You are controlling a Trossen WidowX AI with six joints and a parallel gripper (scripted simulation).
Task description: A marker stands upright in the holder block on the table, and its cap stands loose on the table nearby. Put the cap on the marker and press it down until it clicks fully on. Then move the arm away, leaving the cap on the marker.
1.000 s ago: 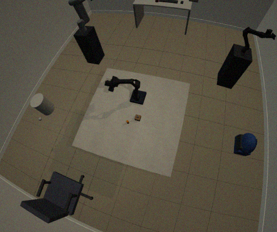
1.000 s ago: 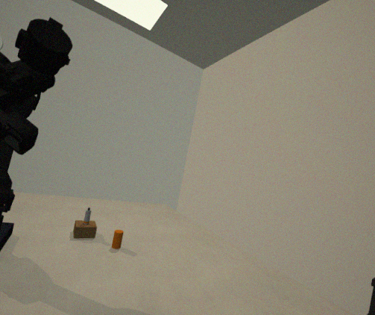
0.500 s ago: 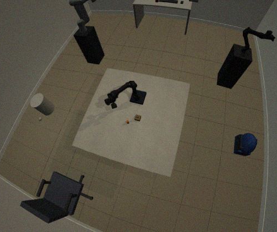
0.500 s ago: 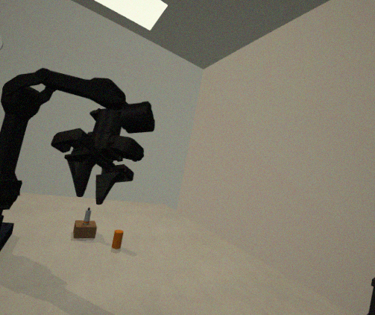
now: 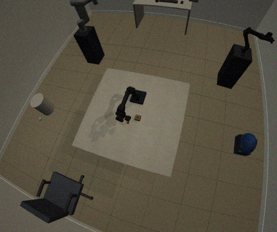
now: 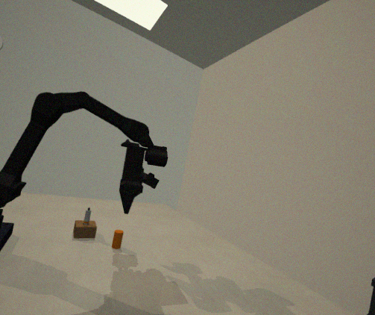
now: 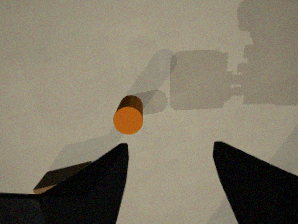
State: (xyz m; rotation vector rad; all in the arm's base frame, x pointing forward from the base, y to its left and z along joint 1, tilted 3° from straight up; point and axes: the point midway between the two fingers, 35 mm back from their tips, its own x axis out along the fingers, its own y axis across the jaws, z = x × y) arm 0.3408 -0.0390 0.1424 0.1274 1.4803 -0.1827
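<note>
The orange cap lies 100 mm below my gripper tip and 30 mm to the left of it. The rest, counted from my gripper tip: brown holder block 130 mm to the left, 110 mm below, 100 mm behind.
</note>
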